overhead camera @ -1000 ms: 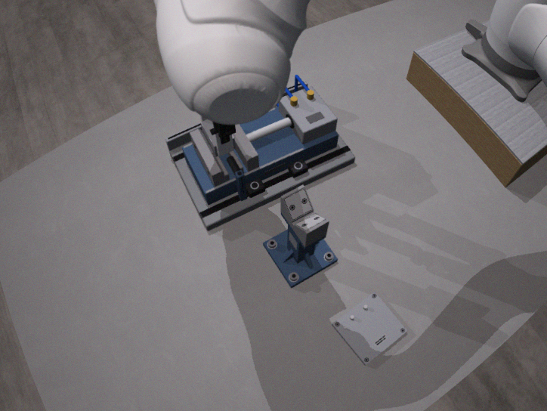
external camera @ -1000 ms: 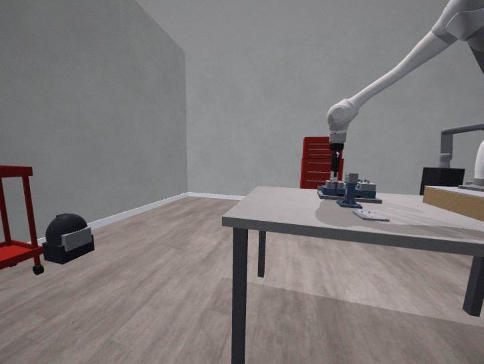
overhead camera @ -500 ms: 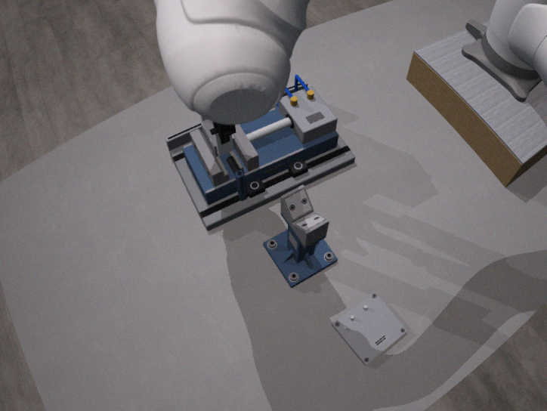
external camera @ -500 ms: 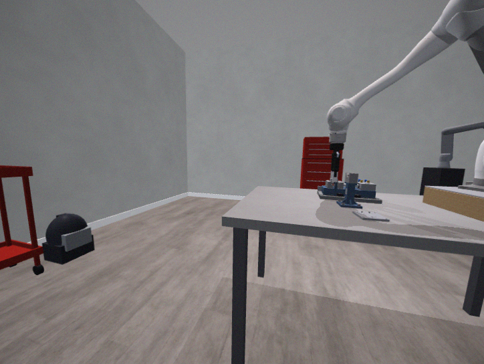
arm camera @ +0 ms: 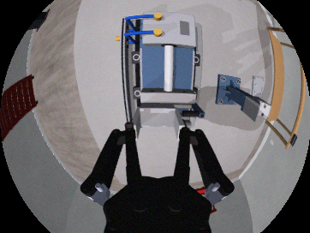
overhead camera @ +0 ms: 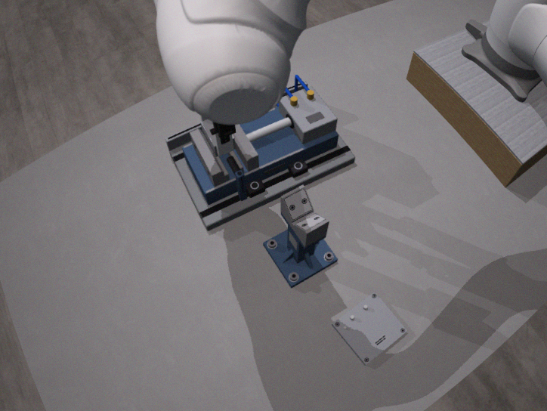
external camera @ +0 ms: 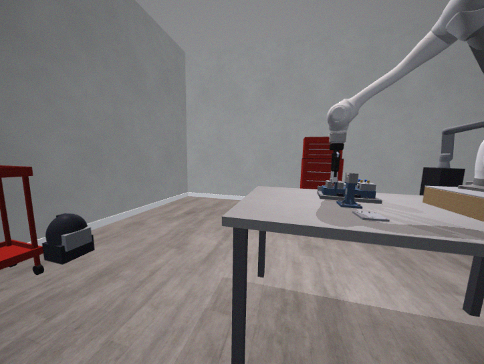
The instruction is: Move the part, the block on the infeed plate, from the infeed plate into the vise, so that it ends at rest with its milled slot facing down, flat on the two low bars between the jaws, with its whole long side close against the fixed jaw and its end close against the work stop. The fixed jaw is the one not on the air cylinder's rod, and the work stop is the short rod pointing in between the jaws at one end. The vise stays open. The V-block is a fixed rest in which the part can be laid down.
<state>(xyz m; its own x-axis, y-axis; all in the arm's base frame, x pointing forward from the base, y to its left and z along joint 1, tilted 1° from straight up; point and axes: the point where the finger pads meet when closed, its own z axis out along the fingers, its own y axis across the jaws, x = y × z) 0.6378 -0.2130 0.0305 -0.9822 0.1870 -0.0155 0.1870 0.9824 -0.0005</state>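
My gripper is now 3 cm above the part. Round my hand: work stop (7 cm to the left, 3 cm below, 1 cm ahead); moving jaw (4 cm below, 3 cm to the left, 3 cm behind); fixed jaw (4 cm below, 3 cm ahead, 1 cm to the left).
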